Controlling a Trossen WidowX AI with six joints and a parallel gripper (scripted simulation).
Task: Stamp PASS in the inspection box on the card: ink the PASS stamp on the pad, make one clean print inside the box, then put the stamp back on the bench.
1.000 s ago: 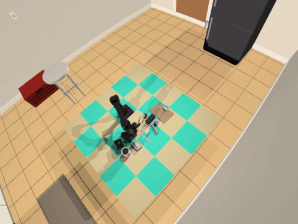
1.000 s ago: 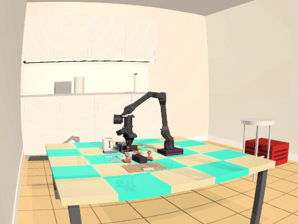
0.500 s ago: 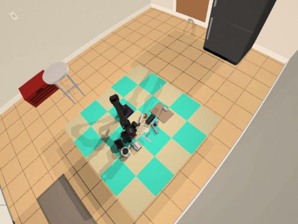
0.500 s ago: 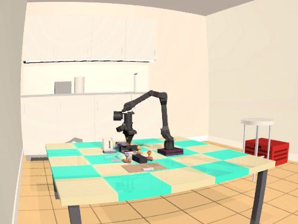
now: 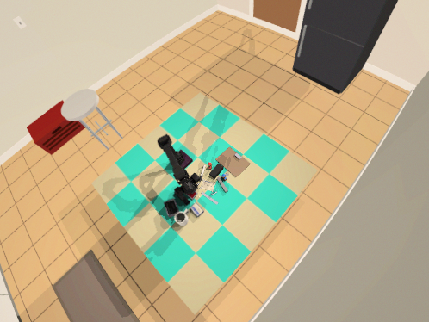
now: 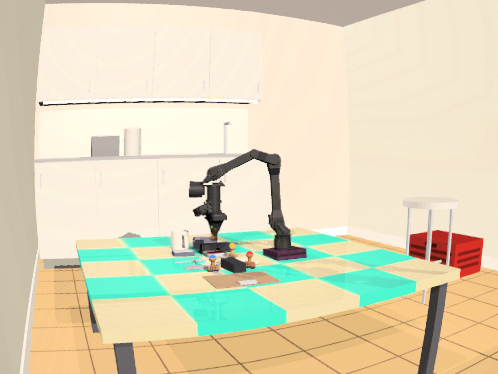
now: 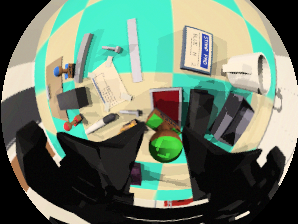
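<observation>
Right now the ink pad is 90 mm below my gripper tip, 10 mm to the right of it and 10 mm behind it. Also, from my gripper tip: ruler (130 mm ahead, 90 mm below, 50 mm to the left); green-knobbed stamp (right at my gripper tip); orange-knobbed stamp (70 mm to the left, 70 mm below, 50 mm behind).
</observation>
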